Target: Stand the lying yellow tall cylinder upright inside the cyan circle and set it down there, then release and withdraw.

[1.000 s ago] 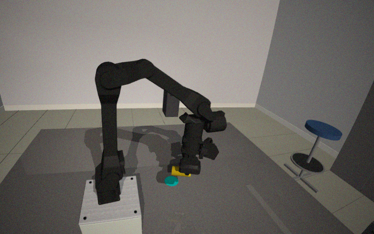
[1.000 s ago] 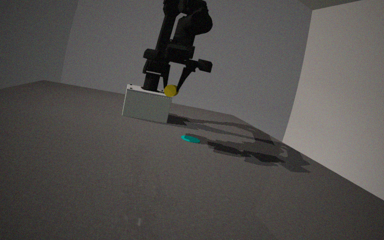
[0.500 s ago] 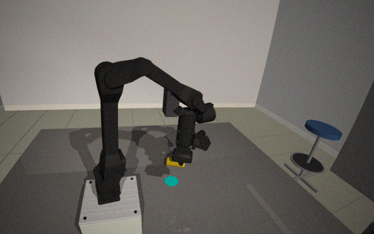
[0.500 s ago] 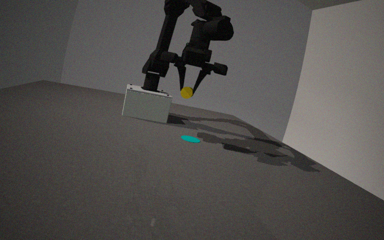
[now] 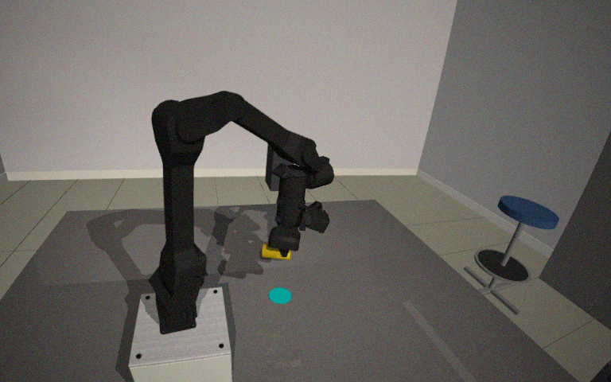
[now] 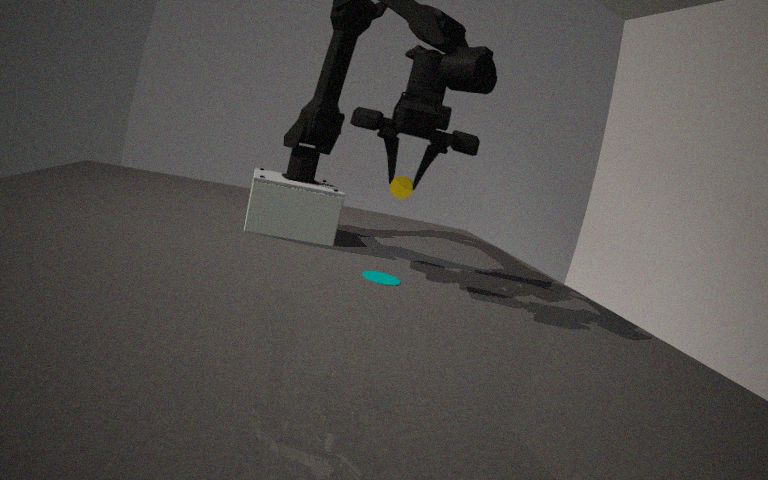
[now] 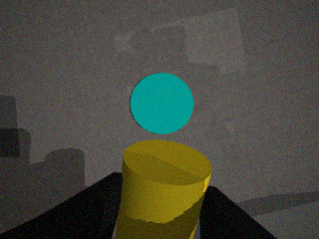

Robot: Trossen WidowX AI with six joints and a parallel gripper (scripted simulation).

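Now: gripper tip 140 mm above the cyan circle. Round my gripper tip: yellow tall cylinder 20 mm behind, 10 mm to the left.
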